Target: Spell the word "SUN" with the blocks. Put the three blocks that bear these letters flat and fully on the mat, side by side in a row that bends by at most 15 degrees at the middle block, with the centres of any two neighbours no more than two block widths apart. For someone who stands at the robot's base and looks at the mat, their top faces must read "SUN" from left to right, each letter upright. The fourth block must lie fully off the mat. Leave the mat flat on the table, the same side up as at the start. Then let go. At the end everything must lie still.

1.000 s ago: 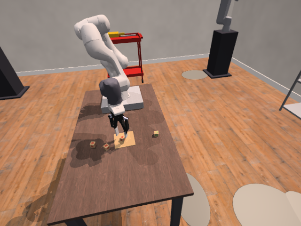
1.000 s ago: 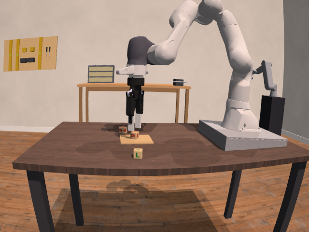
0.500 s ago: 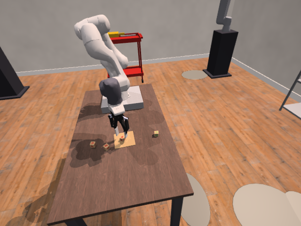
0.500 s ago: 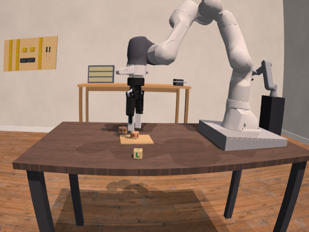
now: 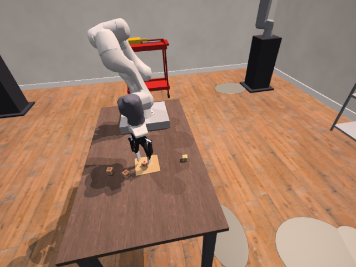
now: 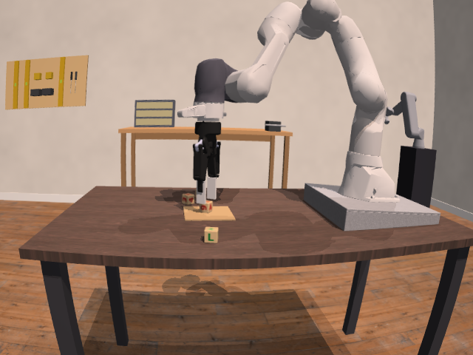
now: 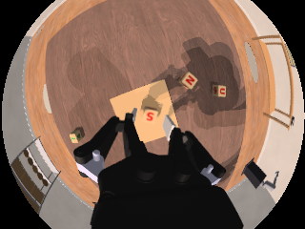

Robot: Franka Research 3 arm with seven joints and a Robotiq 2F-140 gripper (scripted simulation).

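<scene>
The S block is 5 cm below my hand. The rest, counted from my hand: mat 6 cm below, 1 cm to the left; N block 11 cm to the right, 5 cm below, 5 cm ahead; U block 20 cm to the right, 5 cm below, 1 cm ahead.
</scene>
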